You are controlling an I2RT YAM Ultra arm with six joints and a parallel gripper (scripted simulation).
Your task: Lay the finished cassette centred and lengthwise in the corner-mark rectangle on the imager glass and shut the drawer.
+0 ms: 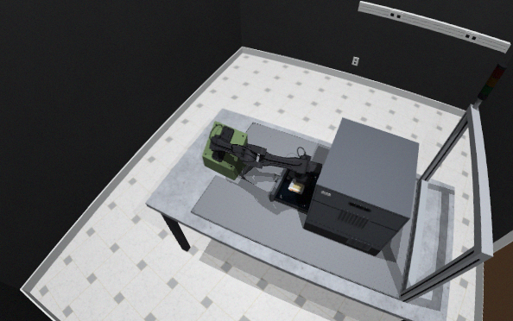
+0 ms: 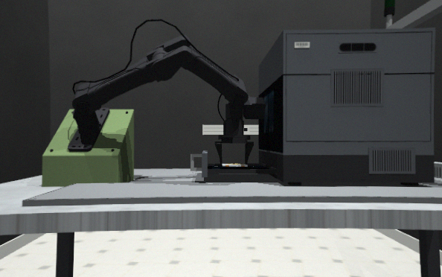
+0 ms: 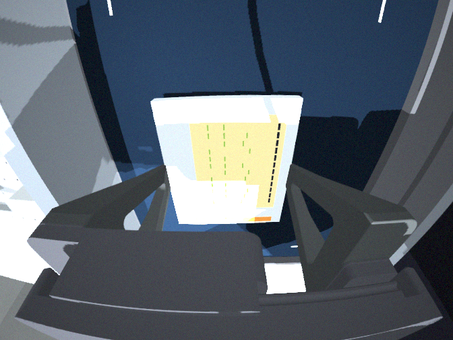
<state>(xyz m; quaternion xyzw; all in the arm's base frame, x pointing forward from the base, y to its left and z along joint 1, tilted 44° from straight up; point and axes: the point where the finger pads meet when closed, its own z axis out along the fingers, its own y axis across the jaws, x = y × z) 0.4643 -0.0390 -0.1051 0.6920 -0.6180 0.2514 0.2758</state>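
The cassette lies 10 mm below my hand. Also, from my hand: imager drawer 20 mm ahead.
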